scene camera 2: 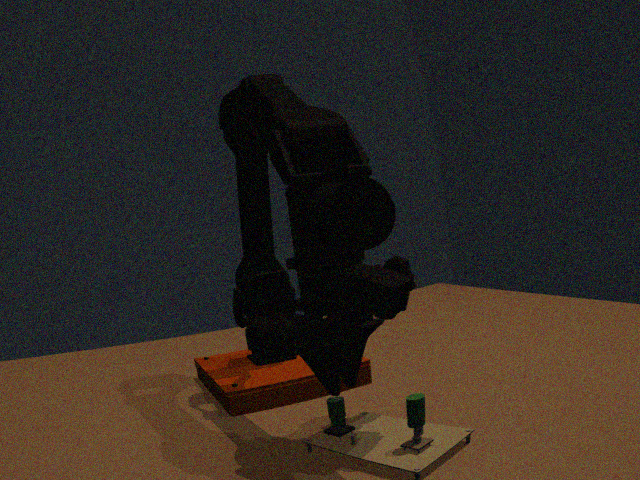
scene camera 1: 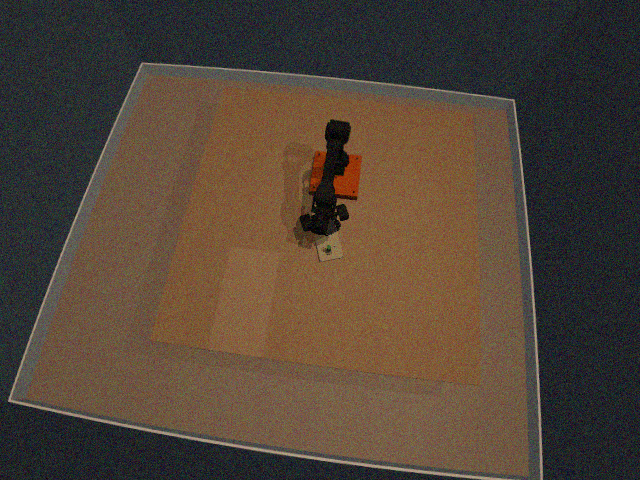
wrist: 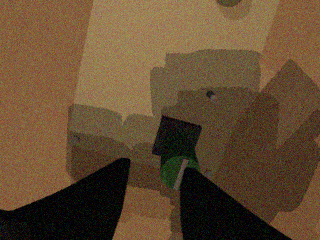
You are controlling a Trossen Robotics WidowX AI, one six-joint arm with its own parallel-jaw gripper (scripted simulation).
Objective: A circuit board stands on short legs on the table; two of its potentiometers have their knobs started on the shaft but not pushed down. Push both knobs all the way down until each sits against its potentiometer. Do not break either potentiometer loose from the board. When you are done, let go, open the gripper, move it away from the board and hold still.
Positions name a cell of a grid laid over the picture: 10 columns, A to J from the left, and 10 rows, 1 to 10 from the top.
In view: my gripper (scene camera 2: F9) and a green knob (wrist: F7).
My gripper shows as well in the wrist view (wrist: E8).
